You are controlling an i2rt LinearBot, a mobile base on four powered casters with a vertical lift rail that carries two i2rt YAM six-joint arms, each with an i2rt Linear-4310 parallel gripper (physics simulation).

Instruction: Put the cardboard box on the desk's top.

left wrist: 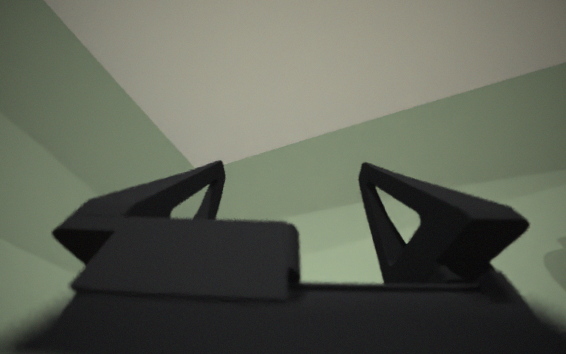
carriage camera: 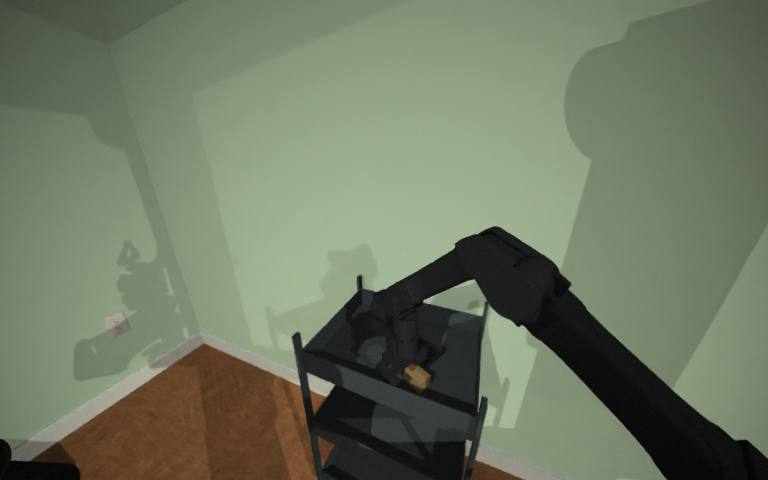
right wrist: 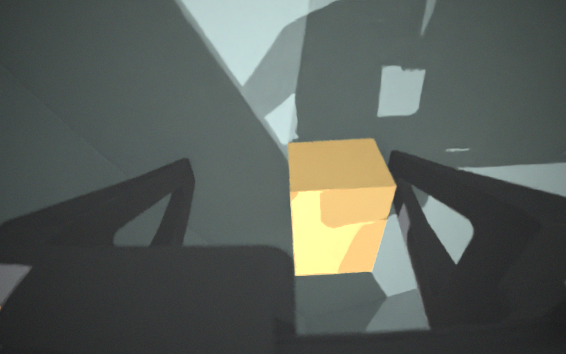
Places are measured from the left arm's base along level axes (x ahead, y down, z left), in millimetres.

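Pixels of known places: left gripper, fingertip midpoint: (left wrist: pixel 291 169); right gripper, fingertip midpoint: (carriage camera: pixel 406 381) (right wrist: pixel 289 165).
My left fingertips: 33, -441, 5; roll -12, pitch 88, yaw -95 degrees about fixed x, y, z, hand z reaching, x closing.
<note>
Ahead of a thing's pixels: the offset from my left fingertips to its top centre, as dx, dy, dz. Level surfaces: height alone.
The cardboard box {+315, +538, -439} (carriage camera: pixel 417 377) (right wrist: pixel 340 210), a small yellow-tan block, stands on the top shelf of a dark grey shelf unit (carriage camera: pixel 390 396) near its front edge. My right gripper (right wrist: pixel 289 165) points down at the box and is open. In the right wrist view the box lies between the fingers' lines, close beside the right-hand finger, with a wide gap to the left-hand finger; whether it touches the finger I cannot tell. My left gripper (left wrist: pixel 291 169) is open and empty, facing the wall and ceiling. The desk does not show in these views.
The shelf unit has corner posts rising above its top shelf and more shelves below. Green walls stand behind it and at the left, with a socket {+838, +775, +1004} (carriage camera: pixel 117 323) on the left wall. A brown floor {dy +1232} (carriage camera: pixel 169 413) shows at the lower left. My right arm (carriage camera: pixel 611 350) reaches across from the right.
</note>
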